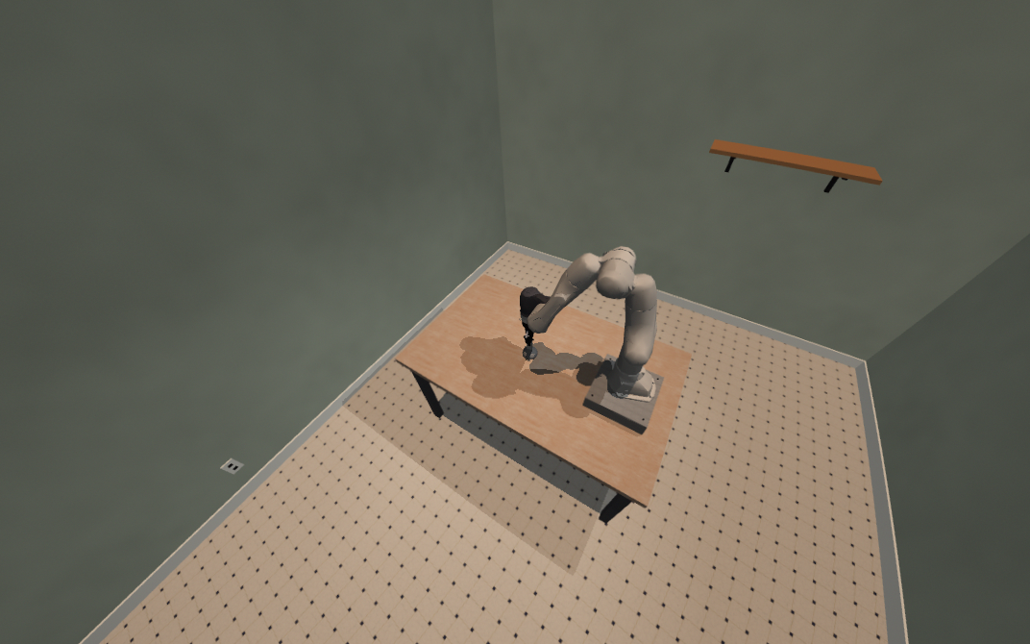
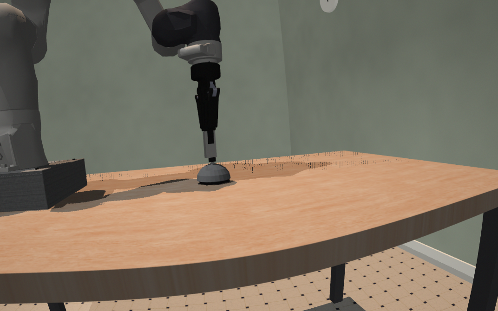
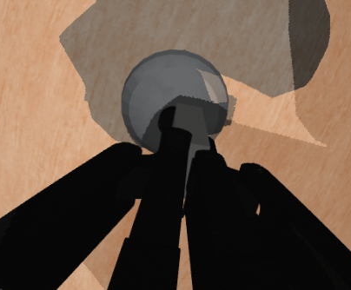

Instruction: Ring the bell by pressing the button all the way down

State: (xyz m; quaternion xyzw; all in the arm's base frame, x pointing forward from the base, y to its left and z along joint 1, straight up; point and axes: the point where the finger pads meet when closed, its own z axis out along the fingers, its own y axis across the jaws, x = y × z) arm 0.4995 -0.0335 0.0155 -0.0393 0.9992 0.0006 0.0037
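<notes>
Right now the button is 40 mm below my hand and 10 mm to the right of it. The rest, counted from my hand: bell 60 mm below, 10 mm to the right.
</notes>
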